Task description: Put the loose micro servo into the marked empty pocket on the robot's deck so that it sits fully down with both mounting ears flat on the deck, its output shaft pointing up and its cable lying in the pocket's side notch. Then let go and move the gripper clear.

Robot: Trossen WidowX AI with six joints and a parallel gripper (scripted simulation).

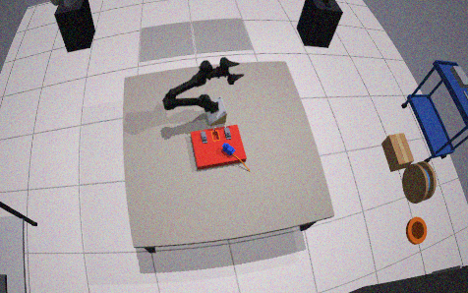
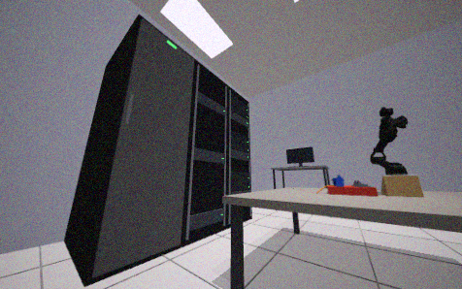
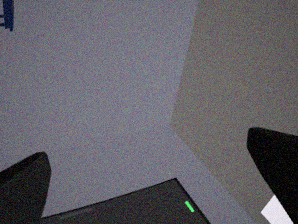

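Right now my gripper tip is 460 mm above the red deck, 280 mm short of it and 120 mm to the left of it.
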